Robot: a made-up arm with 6 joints. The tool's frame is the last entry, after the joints. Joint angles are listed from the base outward.
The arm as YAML. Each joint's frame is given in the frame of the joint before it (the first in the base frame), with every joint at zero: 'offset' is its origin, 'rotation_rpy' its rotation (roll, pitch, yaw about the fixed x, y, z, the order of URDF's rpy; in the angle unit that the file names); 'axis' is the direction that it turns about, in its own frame. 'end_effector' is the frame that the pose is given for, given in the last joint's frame.
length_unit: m
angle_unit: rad
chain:
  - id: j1
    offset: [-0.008, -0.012, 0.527]
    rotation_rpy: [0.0, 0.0, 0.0]
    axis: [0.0, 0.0, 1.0]
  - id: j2
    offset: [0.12, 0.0, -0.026]
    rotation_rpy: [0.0, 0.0, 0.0]
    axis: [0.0, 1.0, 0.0]
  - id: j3
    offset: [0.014, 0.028, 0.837]
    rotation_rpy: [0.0, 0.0, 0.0]
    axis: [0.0, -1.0, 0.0]
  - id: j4
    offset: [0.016, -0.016, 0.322]
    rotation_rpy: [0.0, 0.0, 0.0]
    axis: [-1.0, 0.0, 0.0]
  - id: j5
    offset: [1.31, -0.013, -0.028]
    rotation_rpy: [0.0, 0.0, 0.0]
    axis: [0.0, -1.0, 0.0]
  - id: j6
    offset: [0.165, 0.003, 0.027]
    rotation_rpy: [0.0, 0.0, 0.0]
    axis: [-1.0, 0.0, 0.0]
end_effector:
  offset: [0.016, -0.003, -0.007]
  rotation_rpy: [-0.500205, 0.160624, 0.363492]
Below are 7 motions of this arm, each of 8 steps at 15 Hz.
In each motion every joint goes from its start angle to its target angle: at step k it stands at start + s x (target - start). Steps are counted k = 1, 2, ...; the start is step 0. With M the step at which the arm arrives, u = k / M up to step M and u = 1 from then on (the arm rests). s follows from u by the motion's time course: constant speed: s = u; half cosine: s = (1 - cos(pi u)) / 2; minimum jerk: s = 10 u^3 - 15 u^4 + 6 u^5.
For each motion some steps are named. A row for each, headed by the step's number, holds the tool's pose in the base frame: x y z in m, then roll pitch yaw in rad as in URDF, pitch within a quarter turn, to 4 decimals.
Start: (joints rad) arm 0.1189 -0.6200 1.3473 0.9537 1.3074 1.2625
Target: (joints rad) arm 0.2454 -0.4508 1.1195 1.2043 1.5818 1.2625
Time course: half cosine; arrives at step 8
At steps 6, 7, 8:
6: -0.7461 -0.0320 2.5300 1.2817 -0.3963 2.2736
7: -0.6749 -0.0234 2.5505 1.3251 -0.3864 2.2426
8: -0.6499 -0.0199 2.5570 1.3405 -0.3822 2.2320

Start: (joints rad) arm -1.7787 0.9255 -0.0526 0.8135 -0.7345 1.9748
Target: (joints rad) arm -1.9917 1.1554 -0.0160 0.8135 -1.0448 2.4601
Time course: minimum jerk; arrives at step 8
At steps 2, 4, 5, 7, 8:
2: -0.5120 -1.7580 -0.1341 1.4777 0.6464 2.8844
4: -0.6486 -1.6437 -0.2673 1.1608 0.5708 2.7348
5: -0.7170 -1.5700 -0.3390 0.9831 0.5324 2.6564
7: -0.7869 -1.4783 -0.4180 0.7785 0.4919 2.5687
8: -0.7909 -1.4724 -0.4228 0.7658 0.4895 2.5633

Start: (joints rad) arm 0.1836 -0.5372 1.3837 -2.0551 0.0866 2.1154
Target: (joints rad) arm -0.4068 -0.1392 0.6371 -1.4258 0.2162 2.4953
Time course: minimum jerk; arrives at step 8
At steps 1, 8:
1: -1.0563 -0.1966 2.5537 -2.5480 -1.2866 2.0858
8: 0.7711 -0.3843 2.6056 -1.4522 -0.4008 -0.5918

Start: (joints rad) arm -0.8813 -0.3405 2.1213 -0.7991 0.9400 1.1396
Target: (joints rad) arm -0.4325 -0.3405 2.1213 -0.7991 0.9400 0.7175
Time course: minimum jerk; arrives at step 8
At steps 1, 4, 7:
1: -1.0424 1.0743 1.8685 2.0938 -0.2578 2.6581
4: -1.2523 0.8269 1.8696 2.2963 -0.2055 2.8149
7: -1.4041 0.5403 1.8706 2.4932 -0.1426 2.9841

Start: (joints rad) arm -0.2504 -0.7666 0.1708 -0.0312 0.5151 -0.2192
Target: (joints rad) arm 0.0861 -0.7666 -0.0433 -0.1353 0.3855 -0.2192
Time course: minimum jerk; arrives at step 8
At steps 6, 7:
6: 0.3746 0.0008 2.4005 -0.7930 -0.9970 0.7258
7: 0.4000 0.0139 2.3839 -0.7513 -0.9768 0.7277

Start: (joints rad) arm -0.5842 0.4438 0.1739 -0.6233 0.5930 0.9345
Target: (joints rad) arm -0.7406 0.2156 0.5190 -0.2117 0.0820 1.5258
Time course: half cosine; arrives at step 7
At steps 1, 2, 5, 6, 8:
1: 1.6204 -1.1718 1.2804 -0.9168 0.0561 -0.6352
2: 1.5803 -1.1860 1.4060 -1.0415 0.0548 -0.6347
5: 1.3090 -1.1650 1.9393 -1.6422 0.0298 -0.7526
6: 1.2317 -1.1406 2.0470 -1.7777 0.0143 -0.8028
8: 1.2029 -1.1301 2.0841 -1.8256 0.0076 -0.8224

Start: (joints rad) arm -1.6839 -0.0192 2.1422 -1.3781 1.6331 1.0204
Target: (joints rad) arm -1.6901 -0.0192 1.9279 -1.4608 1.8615 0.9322
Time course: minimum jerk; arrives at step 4
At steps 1, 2, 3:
1: -0.0490 0.8519 2.2420 2.1627 -0.1340 2.6654
2: -0.0535 0.7597 2.3099 2.1100 -0.0904 2.7352
3: -0.0574 0.6633 2.3691 2.0554 -0.0363 2.7952

